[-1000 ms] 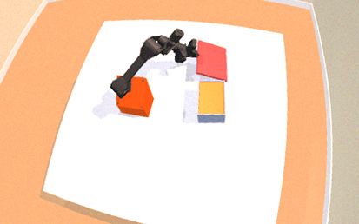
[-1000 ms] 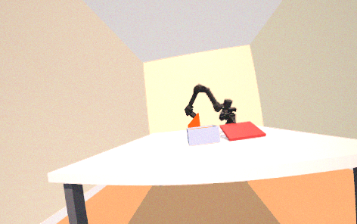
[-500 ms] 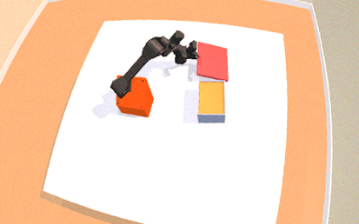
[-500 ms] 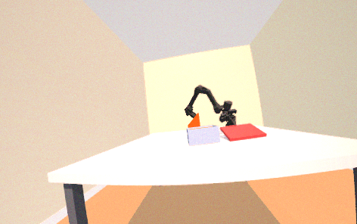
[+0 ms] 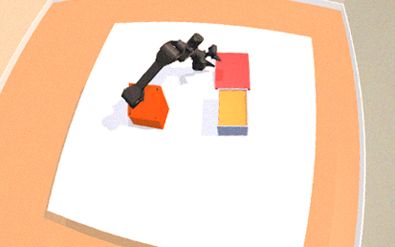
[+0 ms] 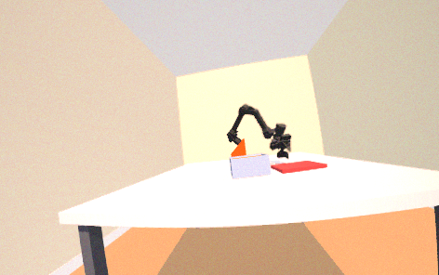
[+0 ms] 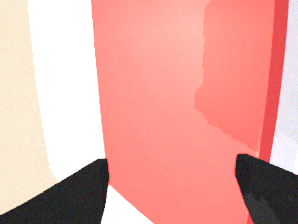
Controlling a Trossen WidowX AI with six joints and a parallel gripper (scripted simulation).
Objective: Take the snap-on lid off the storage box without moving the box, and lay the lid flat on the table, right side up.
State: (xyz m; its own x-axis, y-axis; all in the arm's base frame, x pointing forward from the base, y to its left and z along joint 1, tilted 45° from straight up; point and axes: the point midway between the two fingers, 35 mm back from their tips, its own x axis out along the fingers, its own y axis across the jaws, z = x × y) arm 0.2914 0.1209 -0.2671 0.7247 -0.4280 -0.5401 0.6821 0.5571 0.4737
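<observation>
The red lid is 7 cm ahead of my gripper tip, 5 cm below it and 1 cm to the left of it. Round my gripper tip: storage box 26 cm to the right, 10 cm ahead, 2 cm below.
</observation>
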